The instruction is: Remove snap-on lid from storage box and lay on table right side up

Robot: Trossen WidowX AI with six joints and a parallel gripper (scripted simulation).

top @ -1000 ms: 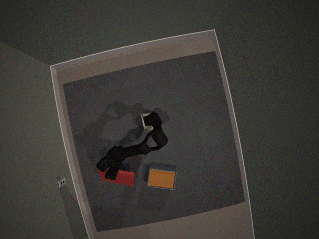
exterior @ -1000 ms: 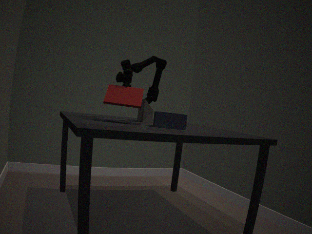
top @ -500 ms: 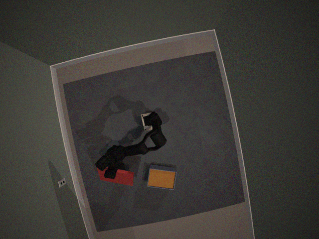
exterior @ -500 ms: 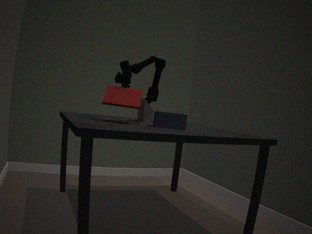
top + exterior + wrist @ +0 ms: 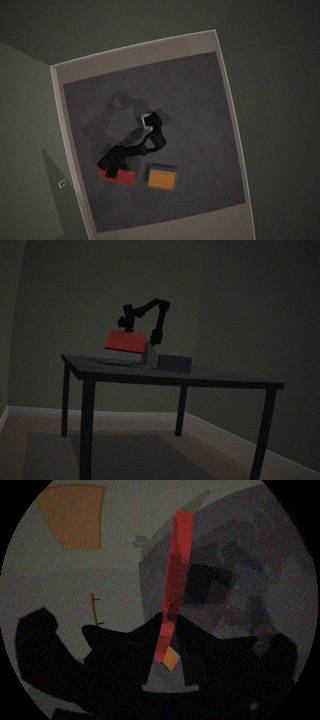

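My gripper tip is now 6 cm short of the lid, 5 cm above it and 3 cm to the left of it. Round my gripper tip: grey-blue storage box 27 cm to the left, 18 cm ahead, 16 cm below.
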